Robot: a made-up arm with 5 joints.
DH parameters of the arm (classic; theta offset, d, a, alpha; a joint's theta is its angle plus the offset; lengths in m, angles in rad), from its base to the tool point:
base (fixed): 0 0 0 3.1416
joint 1: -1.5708 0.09 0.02 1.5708
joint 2: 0 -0.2 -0.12 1.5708
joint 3: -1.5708 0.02 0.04 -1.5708
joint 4: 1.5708 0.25 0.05 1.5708
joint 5: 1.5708 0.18 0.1 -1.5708
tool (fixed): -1.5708 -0.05 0 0
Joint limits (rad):
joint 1: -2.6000..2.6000
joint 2: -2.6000..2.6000
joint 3: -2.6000..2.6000
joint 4: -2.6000..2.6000
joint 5: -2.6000..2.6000
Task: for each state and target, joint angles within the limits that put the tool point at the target. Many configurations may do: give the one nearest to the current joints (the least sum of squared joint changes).
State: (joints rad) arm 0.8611 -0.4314 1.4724 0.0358 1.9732
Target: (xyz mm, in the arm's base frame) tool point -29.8 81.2 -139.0
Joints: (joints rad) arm 0.7854 -0.2596 1.9361 0.6933 2.3426
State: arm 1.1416 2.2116 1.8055 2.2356 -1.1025
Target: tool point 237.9 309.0 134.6
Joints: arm 0.5181 2.5271 2.0749 2.4518 -0.8608
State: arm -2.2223 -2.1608 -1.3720 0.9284 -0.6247
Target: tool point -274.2 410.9 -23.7
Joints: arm -1.7016 -1.9250 -1.2696 1.1632 -0.9648
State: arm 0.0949 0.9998 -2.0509 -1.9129 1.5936
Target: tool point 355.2 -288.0 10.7
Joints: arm 0.8659 0.8275 -1.7162 -2.2914 2.1784
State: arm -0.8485 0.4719 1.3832 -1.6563 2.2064
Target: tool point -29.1 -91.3 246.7
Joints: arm -0.4259 0.7367 2.0367 -1.7706 1.4239
